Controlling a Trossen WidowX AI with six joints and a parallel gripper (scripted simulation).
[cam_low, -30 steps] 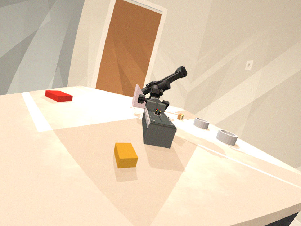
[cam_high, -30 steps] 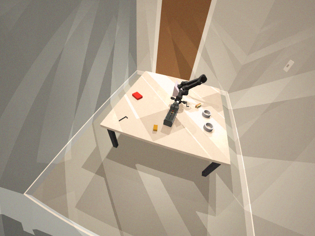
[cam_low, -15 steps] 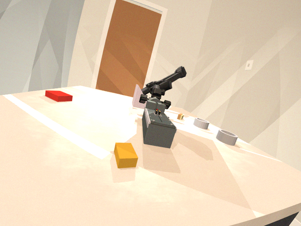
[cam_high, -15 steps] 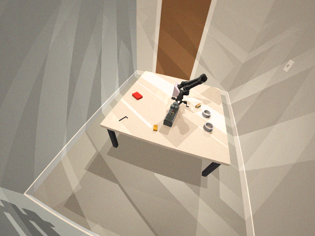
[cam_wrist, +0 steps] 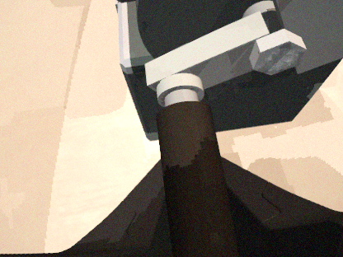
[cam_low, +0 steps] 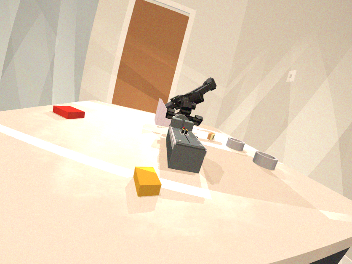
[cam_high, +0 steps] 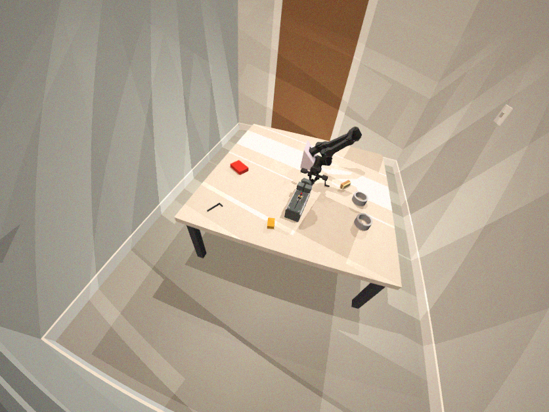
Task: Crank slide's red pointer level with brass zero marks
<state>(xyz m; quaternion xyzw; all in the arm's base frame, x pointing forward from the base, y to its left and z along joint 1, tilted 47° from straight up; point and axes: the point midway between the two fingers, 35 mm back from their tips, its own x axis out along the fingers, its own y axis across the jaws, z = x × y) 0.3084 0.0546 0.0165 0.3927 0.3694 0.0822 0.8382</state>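
The red pointer lies 130 mm ahead of my gripper tip, 40 mm to the right of it and 40 mm above it. Also, from my gripper tip: dark brown crank handle: 20 mm behind, 30 mm above; then yellow block: 360 mm ahead, 170 mm to the right, 30 mm below; then tan block: 150 mm behind, 260 mm to the left, 30 mm below.
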